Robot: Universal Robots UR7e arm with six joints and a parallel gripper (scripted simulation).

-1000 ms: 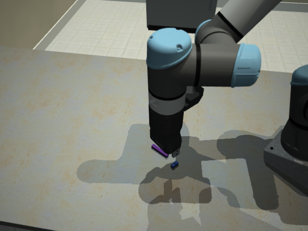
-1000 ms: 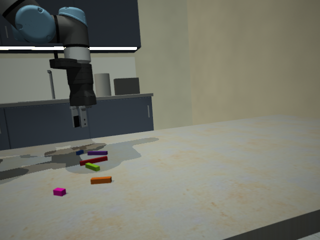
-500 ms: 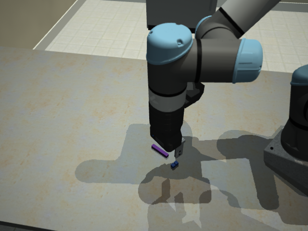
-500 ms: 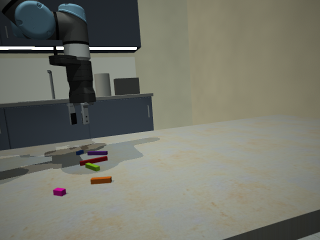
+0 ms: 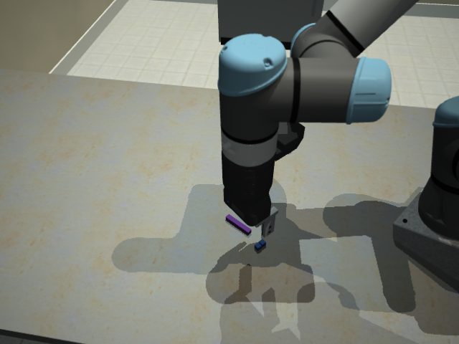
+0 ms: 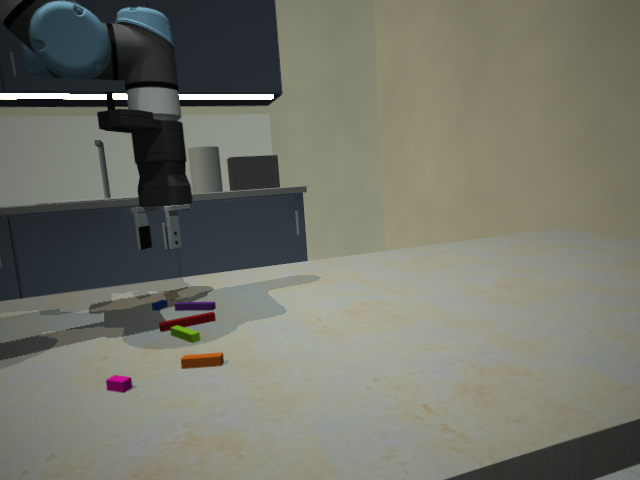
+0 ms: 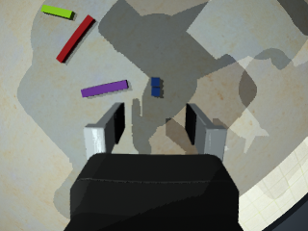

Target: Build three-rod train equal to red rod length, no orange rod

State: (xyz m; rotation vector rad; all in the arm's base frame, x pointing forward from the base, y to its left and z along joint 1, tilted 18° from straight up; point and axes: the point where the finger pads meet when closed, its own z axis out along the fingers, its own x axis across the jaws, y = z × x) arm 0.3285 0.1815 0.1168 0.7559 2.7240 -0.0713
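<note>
Right now the lime rod is 50 mm ahead of my hand, 170 mm to the right of it and 100 mm below it. The rest, counted from my hand: red rod: 50 mm ahead, 120 mm to the right, 100 mm below; purple rod: 50 mm ahead, 40 mm to the right, 100 mm below; orange rod: 80 mm ahead, 270 mm to the right, 100 mm below.
</note>
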